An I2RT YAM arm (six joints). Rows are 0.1 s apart.
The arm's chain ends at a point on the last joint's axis. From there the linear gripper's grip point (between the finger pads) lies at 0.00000 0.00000 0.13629 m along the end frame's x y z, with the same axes.
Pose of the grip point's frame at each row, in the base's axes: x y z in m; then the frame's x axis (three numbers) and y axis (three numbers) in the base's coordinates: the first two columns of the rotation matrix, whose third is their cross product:
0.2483, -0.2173, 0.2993, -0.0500, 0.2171, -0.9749, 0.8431, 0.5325, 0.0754
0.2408, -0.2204, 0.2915, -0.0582, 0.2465, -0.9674, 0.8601, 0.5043, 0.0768
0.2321, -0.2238, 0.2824, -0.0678, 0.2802, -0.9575, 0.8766, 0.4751, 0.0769
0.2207, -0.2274, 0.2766, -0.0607, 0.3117, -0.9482, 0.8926, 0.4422, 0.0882
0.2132, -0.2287, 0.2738, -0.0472, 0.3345, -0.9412, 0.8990, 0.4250, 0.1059
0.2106, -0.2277, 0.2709, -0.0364, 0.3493, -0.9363, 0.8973, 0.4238, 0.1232
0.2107, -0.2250, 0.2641, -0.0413, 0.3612, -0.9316, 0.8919, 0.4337, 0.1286
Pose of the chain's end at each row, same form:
0.1753, -0.1058, 0.3279, -0.0500, 0.2171, -0.9749, 0.8431, 0.5325, 0.0754
0.1717, -0.1076, 0.3244, -0.0582, 0.2465, -0.9674, 0.8601, 0.5043, 0.0768
0.1672, -0.1101, 0.3203, -0.0678, 0.2802, -0.9575, 0.8766, 0.4751, 0.0769
0.1598, -0.1128, 0.3182, -0.0607, 0.3117, -0.9482, 0.8926, 0.4422, 0.0882
0.1539, -0.1141, 0.3175, -0.0472, 0.3345, -0.9412, 0.8990, 0.4250, 0.1059
0.1507, -0.1138, 0.3157, -0.0364, 0.3493, -0.9363, 0.8973, 0.4238, 0.1232
0.1493, -0.1125, 0.3104, -0.0413, 0.3612, -0.9316, 0.8919, 0.4337, 0.1286

